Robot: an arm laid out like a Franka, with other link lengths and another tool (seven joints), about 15 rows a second.
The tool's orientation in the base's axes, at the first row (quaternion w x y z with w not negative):
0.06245, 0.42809, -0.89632, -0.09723
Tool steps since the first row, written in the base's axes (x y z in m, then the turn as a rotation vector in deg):
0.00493, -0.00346, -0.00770, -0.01, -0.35, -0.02
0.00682, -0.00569, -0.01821, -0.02, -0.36, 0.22
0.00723, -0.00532, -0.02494, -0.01, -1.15, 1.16
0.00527, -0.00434, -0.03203, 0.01, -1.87, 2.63
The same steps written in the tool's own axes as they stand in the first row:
-0.00061, -0.00760, 0.00611, 0.28, -0.21, -0.02
-0.00035, -0.01280, 0.01570, 0.30, -0.16, -0.25
-0.00109, -0.01441, 0.02222, 0.94, -0.43, -1.27
-0.00083, -0.01394, 0.02962, 1.53, -0.56, -2.79

